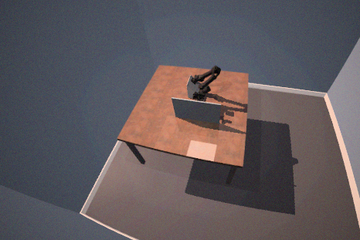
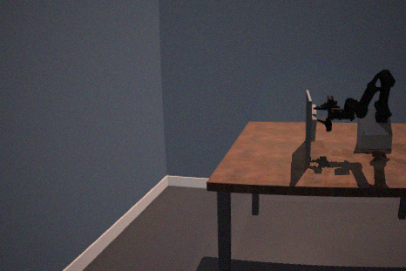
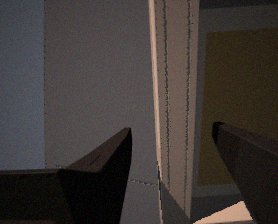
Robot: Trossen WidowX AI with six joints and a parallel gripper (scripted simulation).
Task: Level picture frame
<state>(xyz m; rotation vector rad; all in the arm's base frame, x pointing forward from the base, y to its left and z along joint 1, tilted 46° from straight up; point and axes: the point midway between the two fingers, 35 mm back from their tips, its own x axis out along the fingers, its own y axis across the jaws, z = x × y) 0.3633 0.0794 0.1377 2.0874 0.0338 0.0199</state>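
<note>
Now: gripper tip 50 mm above the picture frame, 10 mm to the left of it and 10 mm short of it. The rest, counted from my gripper tip: grey wall panel: 60 mm below, 20 mm ahead, 10 mm to the right.
</note>
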